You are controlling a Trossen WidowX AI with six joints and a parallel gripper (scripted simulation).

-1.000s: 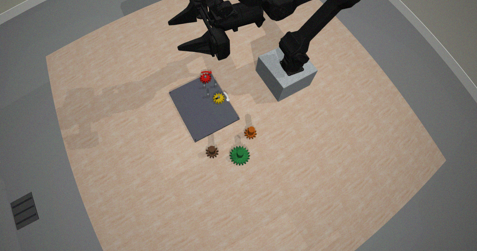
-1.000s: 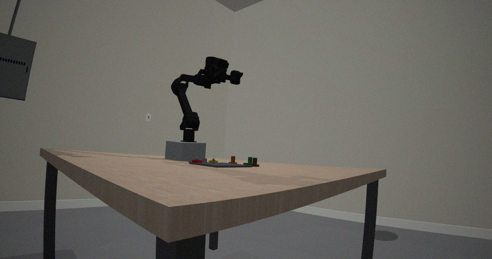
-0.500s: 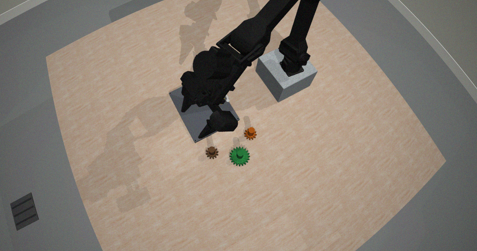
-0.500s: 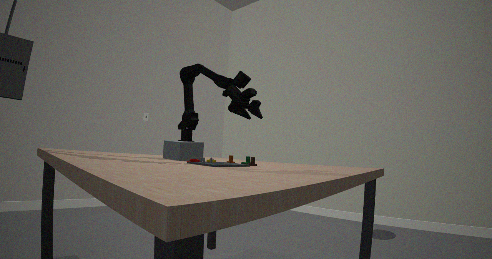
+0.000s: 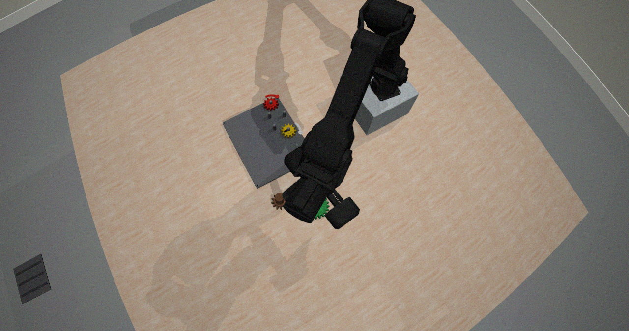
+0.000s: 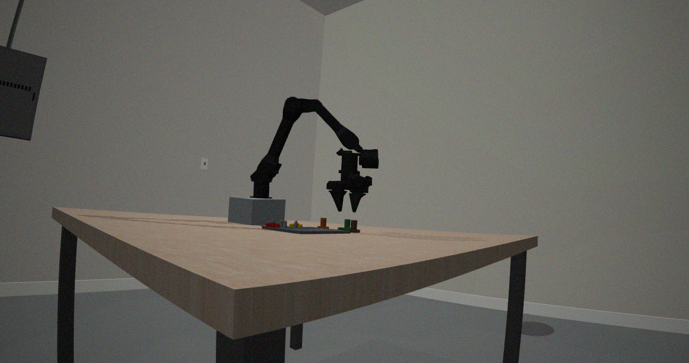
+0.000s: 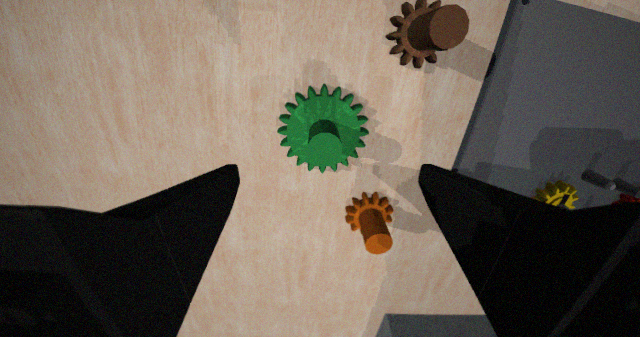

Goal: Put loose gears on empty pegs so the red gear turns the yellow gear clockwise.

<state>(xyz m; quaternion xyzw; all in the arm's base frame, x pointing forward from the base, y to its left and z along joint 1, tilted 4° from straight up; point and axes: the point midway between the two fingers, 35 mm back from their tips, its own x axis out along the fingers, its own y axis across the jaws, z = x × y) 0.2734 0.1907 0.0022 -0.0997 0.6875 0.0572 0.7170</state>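
Now: the large green gear 5 cm below my gripper tip. Also, from my gripper tip: orange gear (6 cm behind, 5 cm to the right, 5 cm below); then brown gear (8 cm ahead, 5 cm below, 4 cm to the right); then yellow gear (21 cm to the right, 5 cm below, 1 cm behind).
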